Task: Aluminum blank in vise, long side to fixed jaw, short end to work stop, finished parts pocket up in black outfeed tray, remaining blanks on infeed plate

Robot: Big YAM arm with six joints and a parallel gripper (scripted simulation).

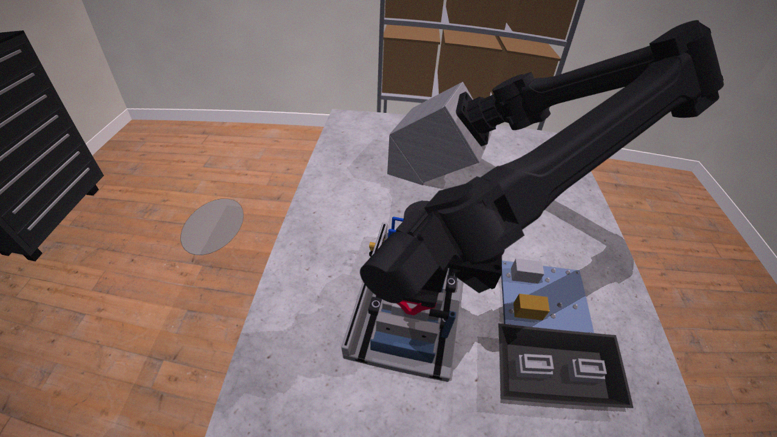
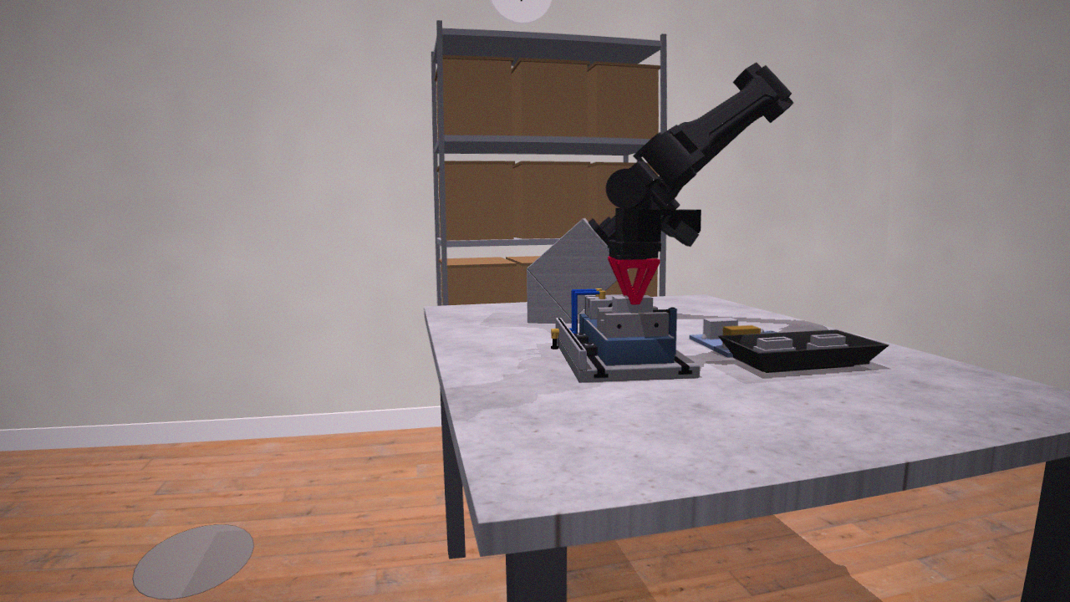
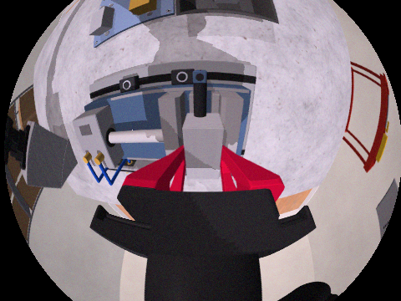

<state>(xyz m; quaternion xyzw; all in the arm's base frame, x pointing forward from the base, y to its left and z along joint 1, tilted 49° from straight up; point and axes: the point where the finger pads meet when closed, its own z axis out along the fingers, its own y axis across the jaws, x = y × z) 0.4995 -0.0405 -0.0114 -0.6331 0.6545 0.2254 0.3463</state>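
My gripper is now 1 cm past the work stop rod, 5 cm to the right of it and 3 cm above it. Round my hand: yellow brass blank: 10 cm behind, 23 cm to the left, 9 cm below; blue infeed plate: 15 cm behind, 27 cm to the left, 11 cm below.
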